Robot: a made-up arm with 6 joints. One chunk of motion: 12 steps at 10 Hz.
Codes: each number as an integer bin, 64 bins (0 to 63) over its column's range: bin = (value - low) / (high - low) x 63, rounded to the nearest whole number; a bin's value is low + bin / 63 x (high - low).
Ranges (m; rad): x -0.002..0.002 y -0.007..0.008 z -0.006..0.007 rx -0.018..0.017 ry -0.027..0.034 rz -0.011..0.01
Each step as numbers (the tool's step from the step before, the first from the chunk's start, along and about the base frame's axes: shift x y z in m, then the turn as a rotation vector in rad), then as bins.
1 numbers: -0.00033 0.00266 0.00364 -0.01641 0.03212 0.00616
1 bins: 26 41 47 3 61 51
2 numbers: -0.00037 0.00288 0.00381 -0.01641 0.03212 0.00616
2 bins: 26 41 48 3 61 51
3 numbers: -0.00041 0.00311 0.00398 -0.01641 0.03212 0.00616
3 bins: 25 42 48 3 61 51
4 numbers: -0.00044 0.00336 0.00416 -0.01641 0.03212 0.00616
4 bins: 25 44 49 3 61 51
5 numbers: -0.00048 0.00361 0.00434 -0.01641 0.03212 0.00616
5 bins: 24 45 50 3 61 51
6 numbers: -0.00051 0.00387 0.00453 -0.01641 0.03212 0.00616
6 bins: 23 46 51 3 61 51
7 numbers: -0.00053 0.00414 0.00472 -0.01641 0.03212 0.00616
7 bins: 23 47 52 3 61 51
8 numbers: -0.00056 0.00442 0.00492 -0.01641 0.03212 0.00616
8 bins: 23 48 53 3 61 51
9 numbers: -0.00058 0.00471 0.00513 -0.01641 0.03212 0.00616
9 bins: 22 49 54 3 61 51
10 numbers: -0.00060 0.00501 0.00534 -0.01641 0.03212 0.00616
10 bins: 22 50 55 3 61 51
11 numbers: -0.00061 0.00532 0.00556 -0.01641 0.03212 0.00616
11 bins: 22 52 56 3 61 51
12 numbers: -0.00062 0.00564 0.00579 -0.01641 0.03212 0.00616
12 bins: 22 53 57 3 61 51
